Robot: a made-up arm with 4 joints.
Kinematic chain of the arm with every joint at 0, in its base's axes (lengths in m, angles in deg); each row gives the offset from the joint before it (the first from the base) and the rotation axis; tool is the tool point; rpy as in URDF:
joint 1: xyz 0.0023 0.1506 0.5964 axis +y
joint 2: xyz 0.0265 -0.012 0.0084 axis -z
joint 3: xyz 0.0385 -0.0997 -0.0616 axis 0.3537 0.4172 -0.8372
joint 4: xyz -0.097 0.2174 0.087 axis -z
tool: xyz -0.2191 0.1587 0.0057 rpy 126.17 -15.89 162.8
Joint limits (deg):
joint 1: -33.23..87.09
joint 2: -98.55..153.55
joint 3: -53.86..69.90
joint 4: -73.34..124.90
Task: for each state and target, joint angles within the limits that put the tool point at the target. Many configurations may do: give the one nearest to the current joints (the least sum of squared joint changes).
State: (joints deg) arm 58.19 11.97 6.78 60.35
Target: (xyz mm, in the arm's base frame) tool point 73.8 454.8 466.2
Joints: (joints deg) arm 67.20 13.16 -10.25 94.41
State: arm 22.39 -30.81 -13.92 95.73
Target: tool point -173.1 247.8 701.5
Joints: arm 38.80 -60.76 -38.98 124.60
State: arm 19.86 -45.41 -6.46 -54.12
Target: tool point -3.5 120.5 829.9
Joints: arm 49.19 -36.34 35.81 -63.55
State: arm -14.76 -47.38 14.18 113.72
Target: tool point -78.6 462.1 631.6
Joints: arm -12.73 -55.32 9.74 104.38
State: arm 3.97 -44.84 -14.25 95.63
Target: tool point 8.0 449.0 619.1
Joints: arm 6.17 -23.17 -9.53 108.09
